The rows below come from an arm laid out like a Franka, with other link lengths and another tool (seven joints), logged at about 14 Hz.
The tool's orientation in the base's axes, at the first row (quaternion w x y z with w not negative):
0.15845, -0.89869, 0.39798, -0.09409
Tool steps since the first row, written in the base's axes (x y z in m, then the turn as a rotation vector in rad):
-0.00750, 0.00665, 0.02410, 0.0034, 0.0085, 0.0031
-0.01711, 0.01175, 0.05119, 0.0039, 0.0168, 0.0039
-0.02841, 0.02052, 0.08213, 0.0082, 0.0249, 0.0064
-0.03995, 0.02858, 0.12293, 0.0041, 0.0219, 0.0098
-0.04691, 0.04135, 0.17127, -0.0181, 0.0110, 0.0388
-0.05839, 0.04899, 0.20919, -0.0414, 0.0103, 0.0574
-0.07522, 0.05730, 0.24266, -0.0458, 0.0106, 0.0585
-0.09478, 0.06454, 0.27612, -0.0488, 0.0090, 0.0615
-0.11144, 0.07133, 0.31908, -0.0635, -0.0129, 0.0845
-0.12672, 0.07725, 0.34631, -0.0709, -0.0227, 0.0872
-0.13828, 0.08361, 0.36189, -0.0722, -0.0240, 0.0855
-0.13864, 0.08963, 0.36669, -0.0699, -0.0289, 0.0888
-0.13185, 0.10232, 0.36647, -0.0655, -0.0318, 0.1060
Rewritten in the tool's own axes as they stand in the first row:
-0.00891, -0.00774, -0.02328, -0.0039, -0.0088, -0.0001
-0.01794, -0.01412, -0.05030, -0.0098, -0.0147, 0.0010
-0.03067, -0.02306, -0.08063, -0.0128, -0.0237, 0.0017
-0.04260, -0.03492, -0.12038, -0.0132, -0.0202, -0.0033
-0.05467, -0.05562, -0.16481, -0.0186, -0.0085, -0.0392
-0.06637, -0.06623, -0.20194, -0.0328, 0.0012, -0.0636
-0.08232, -0.07199, -0.23636, -0.0359, 0.0036, -0.0658
-0.09930, -0.07520, -0.27180, -0.0365, 0.0056, -0.0698
-0.11360, -0.08353, -0.31534, -0.0290, 0.0213, -0.1002
-0.12701, -0.08660, -0.34399, -0.0265, 0.0316, -0.1070
-0.13877, -0.08830, -0.36059, -0.0265, 0.0339, -0.1060
-0.14329, -0.09359, -0.36390, -0.0212, 0.0343, -0.1095
-0.14823, -0.10620, -0.35903, -0.0153, 0.0269, -0.1248

